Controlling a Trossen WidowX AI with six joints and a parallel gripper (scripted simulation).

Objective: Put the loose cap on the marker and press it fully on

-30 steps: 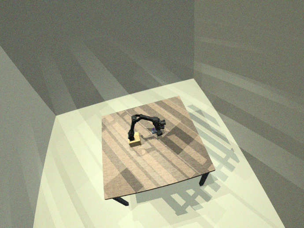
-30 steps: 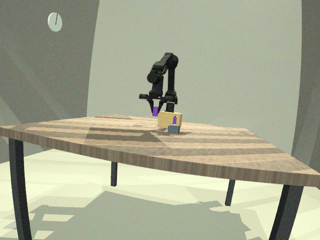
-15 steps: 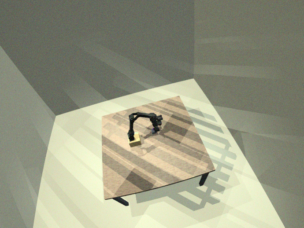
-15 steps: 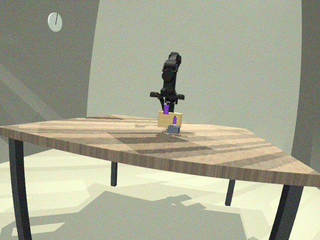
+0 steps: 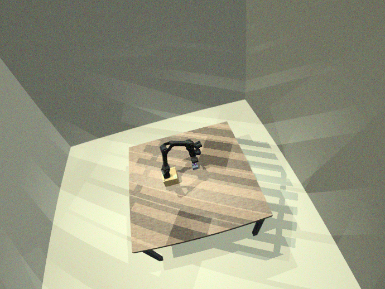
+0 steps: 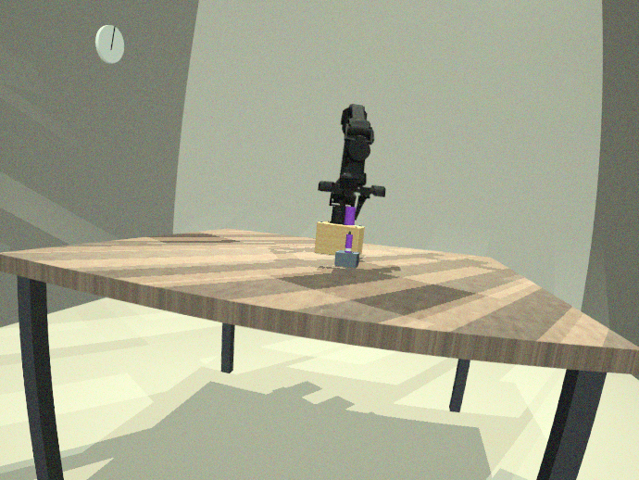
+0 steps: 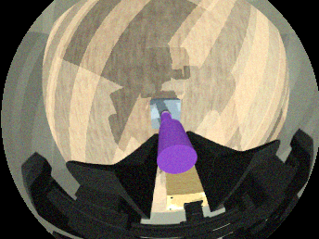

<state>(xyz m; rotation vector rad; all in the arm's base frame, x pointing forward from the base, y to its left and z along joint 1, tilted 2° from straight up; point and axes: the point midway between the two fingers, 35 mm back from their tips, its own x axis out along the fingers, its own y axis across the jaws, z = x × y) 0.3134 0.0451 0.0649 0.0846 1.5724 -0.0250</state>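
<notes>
Right now my gripper tip is 60 mm above the purple marker. Round my gripper tip: purple cap 10 mm above; then grey-blue holder block 110 mm below.
</notes>
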